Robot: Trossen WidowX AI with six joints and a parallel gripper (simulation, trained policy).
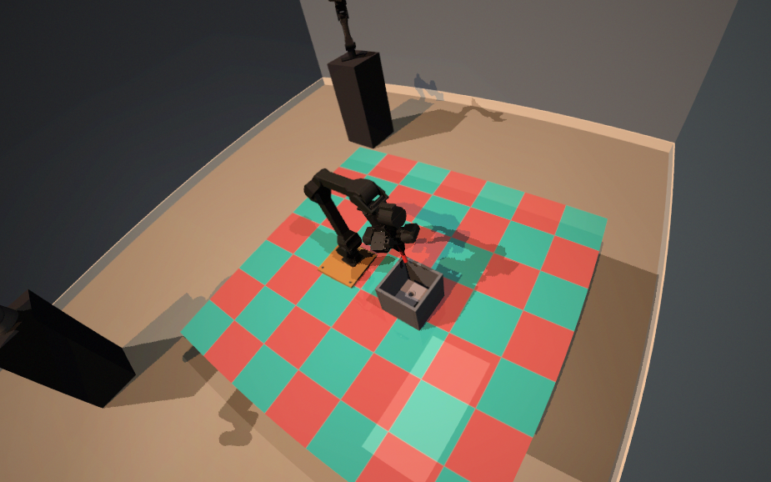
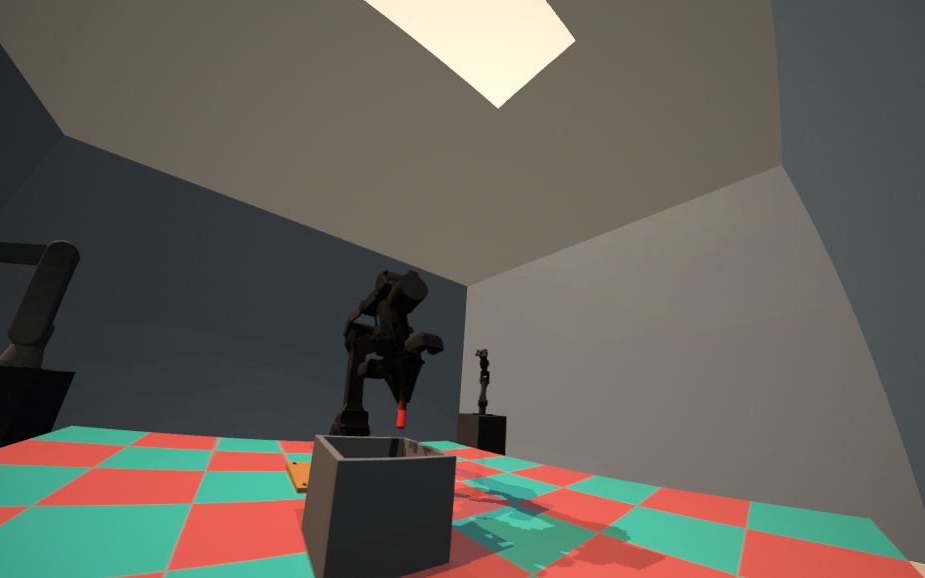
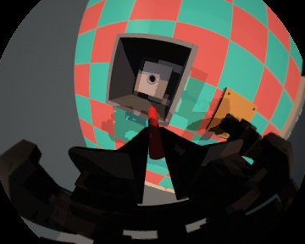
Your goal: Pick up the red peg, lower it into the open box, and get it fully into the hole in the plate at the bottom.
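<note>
The light grey plate is 150 mm below my gripper tip, 60 mm to the right of it and 60 mm ahead of it. Also, from my gripper tip: red peg (right at my gripper tip).
</note>
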